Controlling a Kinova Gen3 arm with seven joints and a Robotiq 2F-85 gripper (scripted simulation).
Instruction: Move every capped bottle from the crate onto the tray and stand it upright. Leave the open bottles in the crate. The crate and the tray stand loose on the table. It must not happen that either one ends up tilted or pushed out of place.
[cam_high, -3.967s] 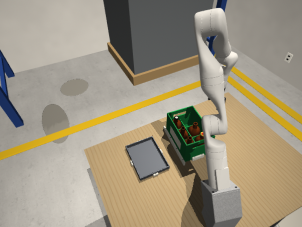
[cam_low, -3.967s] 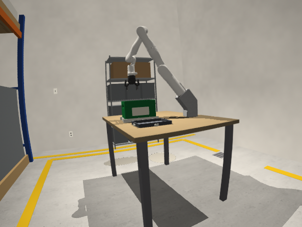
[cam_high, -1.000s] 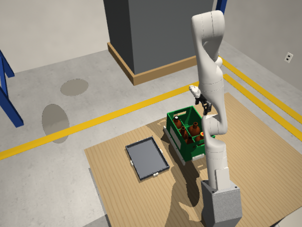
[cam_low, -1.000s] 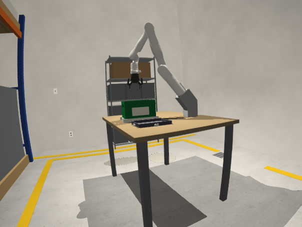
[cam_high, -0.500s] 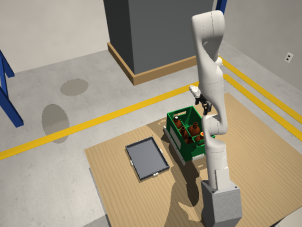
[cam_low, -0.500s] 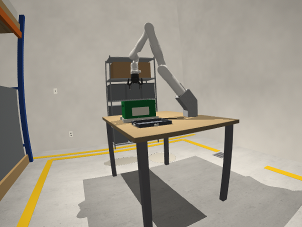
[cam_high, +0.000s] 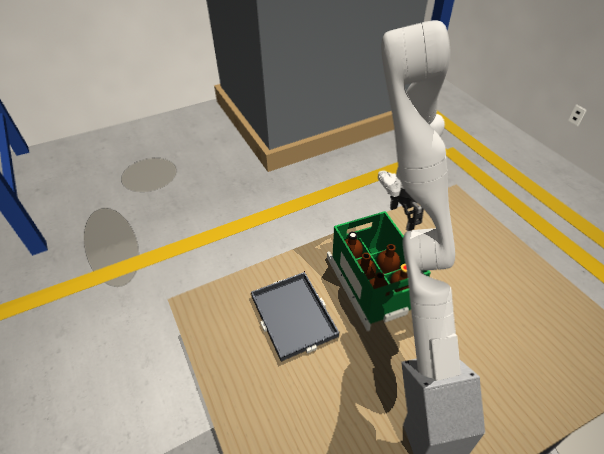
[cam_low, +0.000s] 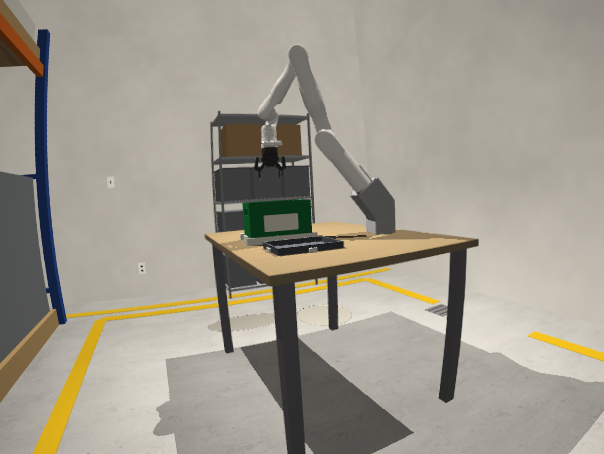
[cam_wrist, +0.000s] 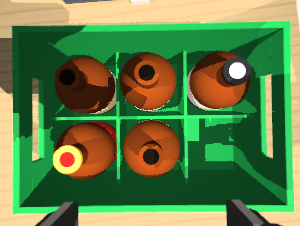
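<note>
My gripper is now 9 cm past the brown bottle, 1 cm to the right of it and 20 cm above it. Round my hand: green crate: 1 cm behind, 6 cm to the left, 20 cm below; then grey tray: 5 cm behind, 35 cm to the left, 27 cm below.
</note>
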